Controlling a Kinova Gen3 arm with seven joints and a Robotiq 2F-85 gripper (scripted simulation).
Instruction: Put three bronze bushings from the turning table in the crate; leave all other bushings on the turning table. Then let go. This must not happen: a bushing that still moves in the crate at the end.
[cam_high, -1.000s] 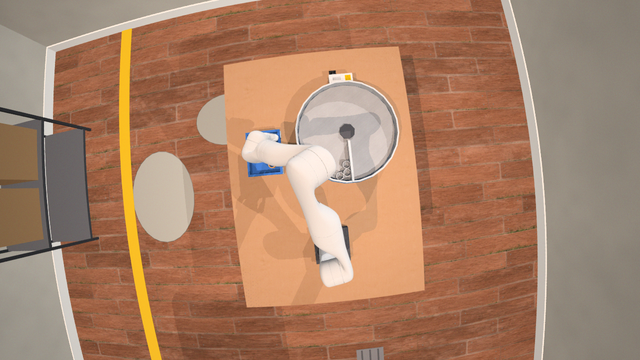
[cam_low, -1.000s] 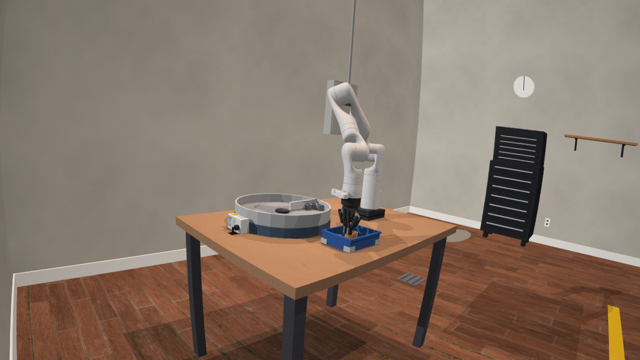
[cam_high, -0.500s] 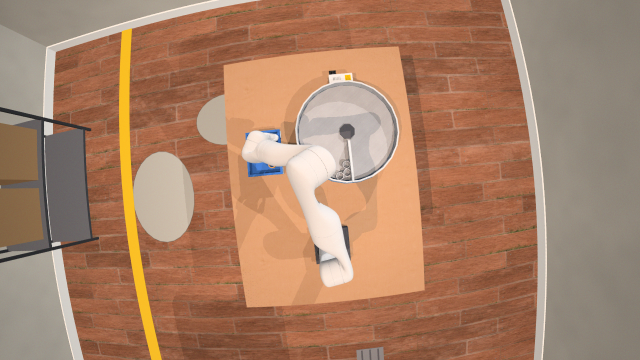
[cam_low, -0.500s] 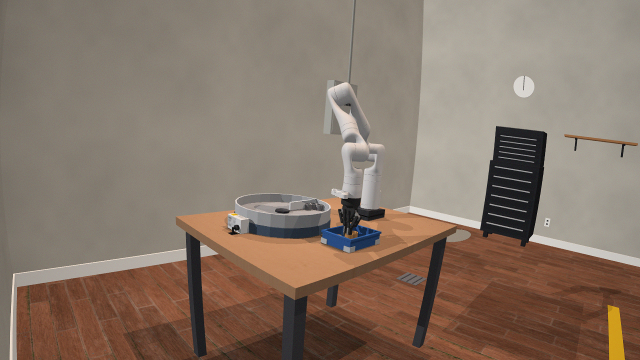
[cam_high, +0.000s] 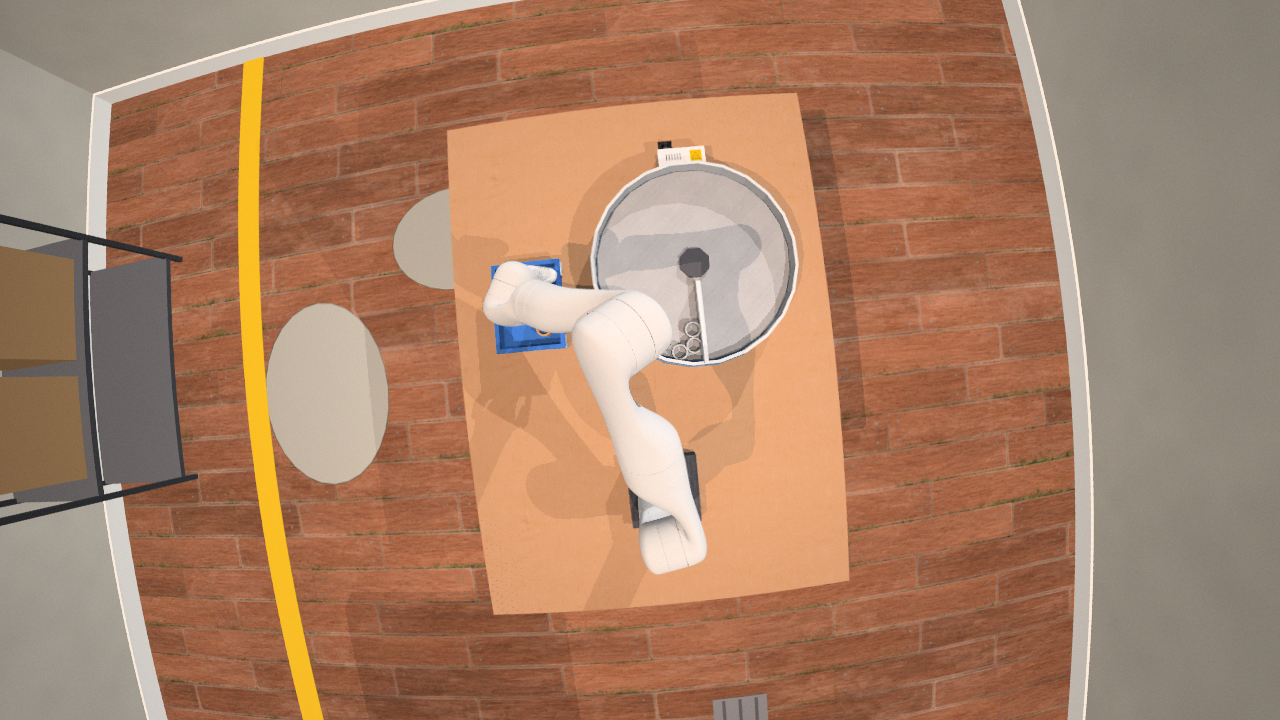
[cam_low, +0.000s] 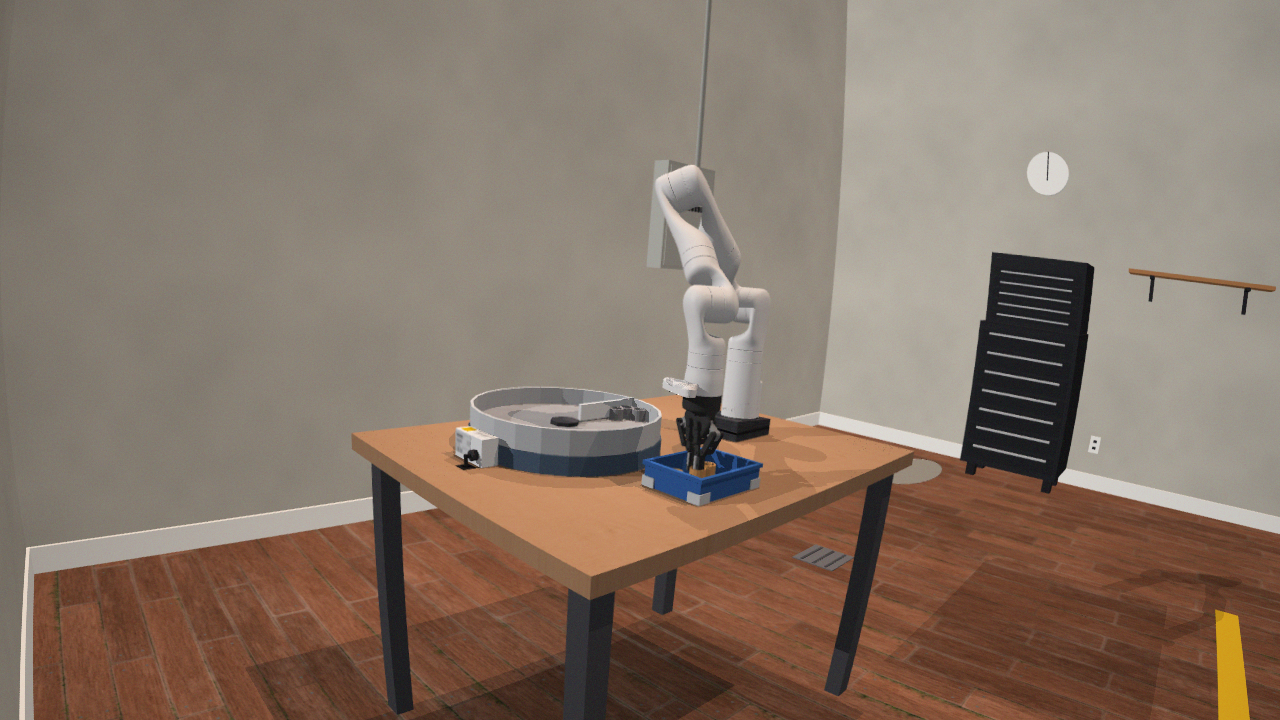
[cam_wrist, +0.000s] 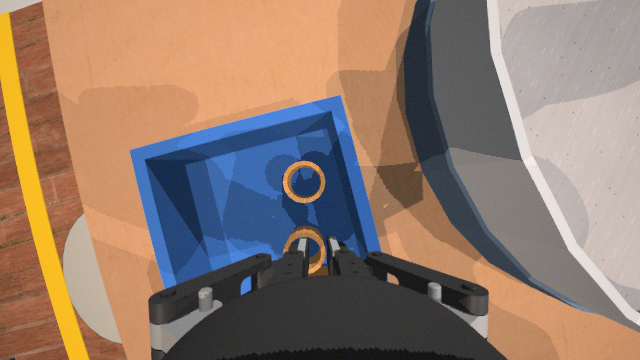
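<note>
Now: hand 1 cm short of the blue crate, 3 cm to the right of it and 1 cm above it. Also, from my hand: turning table 11 cm ahead, 31 cm to the right, 1 cm above.
</note>
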